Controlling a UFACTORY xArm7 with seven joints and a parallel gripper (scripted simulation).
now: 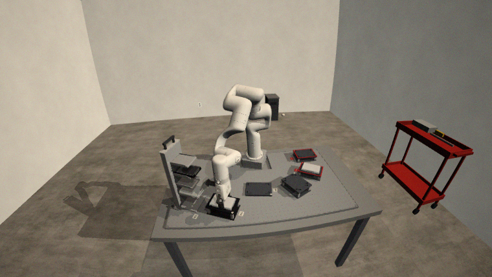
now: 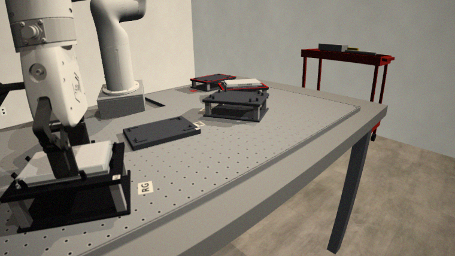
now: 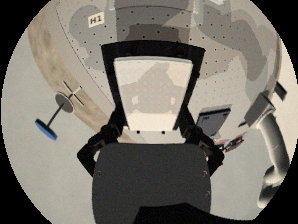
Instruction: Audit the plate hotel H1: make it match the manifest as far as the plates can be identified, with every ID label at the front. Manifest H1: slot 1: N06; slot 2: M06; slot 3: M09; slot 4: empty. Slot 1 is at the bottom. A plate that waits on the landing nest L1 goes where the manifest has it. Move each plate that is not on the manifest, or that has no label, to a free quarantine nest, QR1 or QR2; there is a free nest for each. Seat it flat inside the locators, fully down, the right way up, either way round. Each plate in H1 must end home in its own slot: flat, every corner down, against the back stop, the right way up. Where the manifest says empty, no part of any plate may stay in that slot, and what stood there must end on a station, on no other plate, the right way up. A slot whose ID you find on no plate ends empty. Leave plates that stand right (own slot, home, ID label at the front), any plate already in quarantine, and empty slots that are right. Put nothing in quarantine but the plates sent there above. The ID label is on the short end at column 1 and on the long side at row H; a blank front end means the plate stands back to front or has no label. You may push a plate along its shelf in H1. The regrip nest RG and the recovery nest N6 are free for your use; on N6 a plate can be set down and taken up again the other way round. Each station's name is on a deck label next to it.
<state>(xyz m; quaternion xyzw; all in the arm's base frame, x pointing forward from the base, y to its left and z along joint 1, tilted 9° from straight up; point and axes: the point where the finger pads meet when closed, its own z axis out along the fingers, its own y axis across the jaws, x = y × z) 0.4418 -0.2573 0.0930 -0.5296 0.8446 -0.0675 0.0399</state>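
Right now my hand is 20 mm above the black regrip nest RG and 10 mm to the left of it. Round my hand: dark plate: 180 mm to the right, 170 mm above, 90 mm behind; plate hotel H1: 250 mm to the right, 120 mm behind, 110 mm above; RG label: 80 mm to the left, 80 mm below, 40 mm ahead.
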